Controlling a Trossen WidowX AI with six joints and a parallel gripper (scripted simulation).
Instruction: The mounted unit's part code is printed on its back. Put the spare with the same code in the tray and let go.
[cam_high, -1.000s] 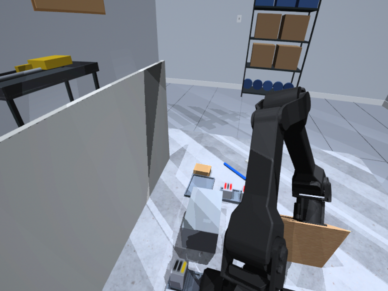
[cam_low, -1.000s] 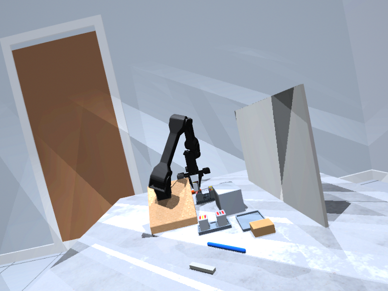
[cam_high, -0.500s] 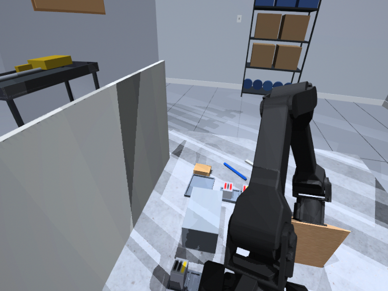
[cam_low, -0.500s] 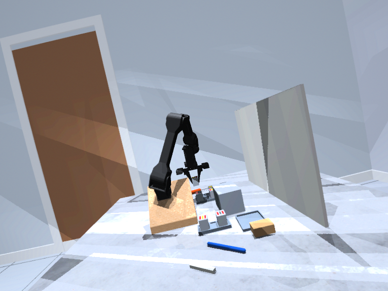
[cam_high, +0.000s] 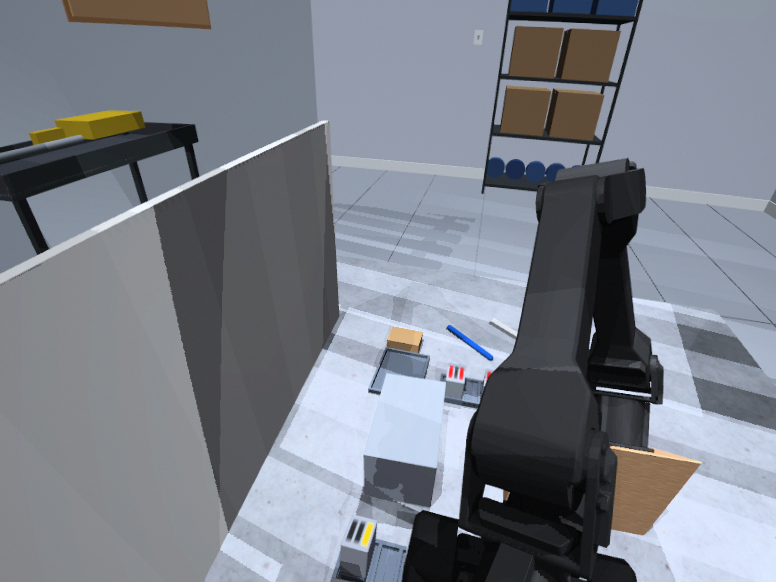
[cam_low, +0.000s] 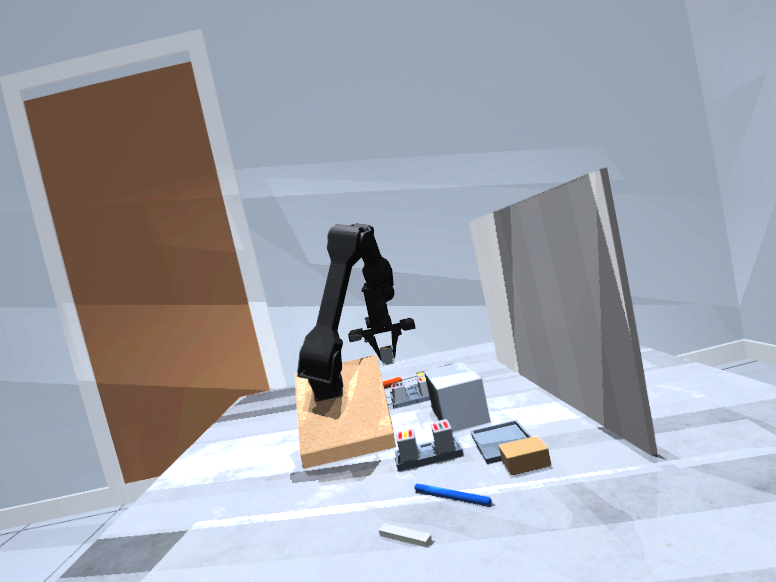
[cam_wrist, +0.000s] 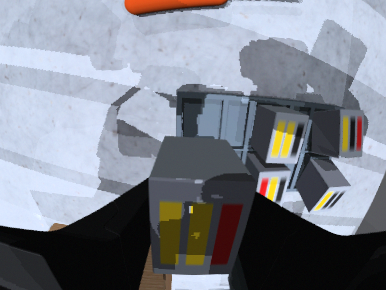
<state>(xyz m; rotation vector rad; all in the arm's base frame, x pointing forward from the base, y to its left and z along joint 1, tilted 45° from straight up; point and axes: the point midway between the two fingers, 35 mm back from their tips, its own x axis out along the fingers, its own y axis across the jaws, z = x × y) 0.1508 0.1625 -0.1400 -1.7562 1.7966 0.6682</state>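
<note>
Now: gripper tip 41 cm to the left of the dark tray, 18 cm short of it and 11 cm above it. Also, from my gripper tip: brown box: 50 cm to the right, 19 cm ahead, 10 cm below; then tall grey panel: 36 cm ahead, 22 cm to the right, 11 cm above; then grey mounted unit: 22 cm to the right, 13 cm ahead, 6 cm below.
</note>
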